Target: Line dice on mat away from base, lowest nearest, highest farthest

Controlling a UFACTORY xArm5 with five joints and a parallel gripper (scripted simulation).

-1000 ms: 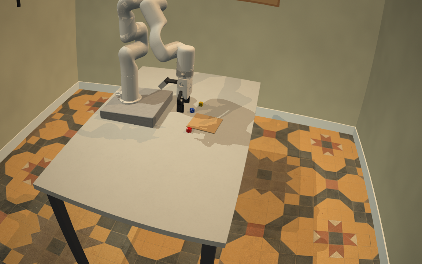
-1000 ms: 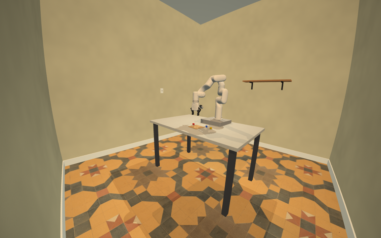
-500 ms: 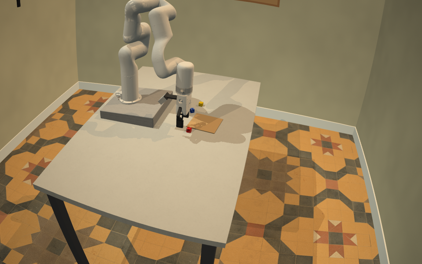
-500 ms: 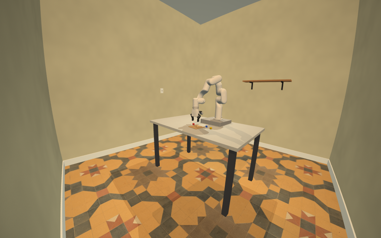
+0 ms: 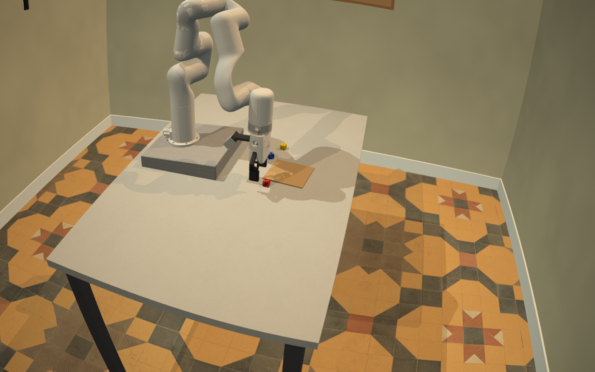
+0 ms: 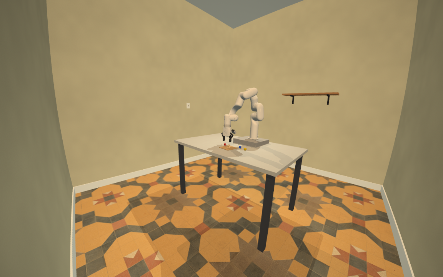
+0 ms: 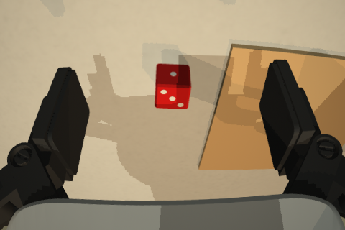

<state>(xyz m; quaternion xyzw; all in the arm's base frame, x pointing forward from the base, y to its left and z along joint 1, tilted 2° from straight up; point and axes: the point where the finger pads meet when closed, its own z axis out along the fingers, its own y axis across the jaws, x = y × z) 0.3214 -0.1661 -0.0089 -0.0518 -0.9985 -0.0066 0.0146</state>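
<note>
Right now the red die is 30 mm ahead of my hand and 40 mm below it. The rest, counted from my hand: blue die (20 mm ahead, 180 mm to the left, 40 mm below); then yellow die (50 mm ahead, 260 mm to the left, 40 mm below); then mat (90 mm ahead, 90 mm to the left, 50 mm below).
</note>
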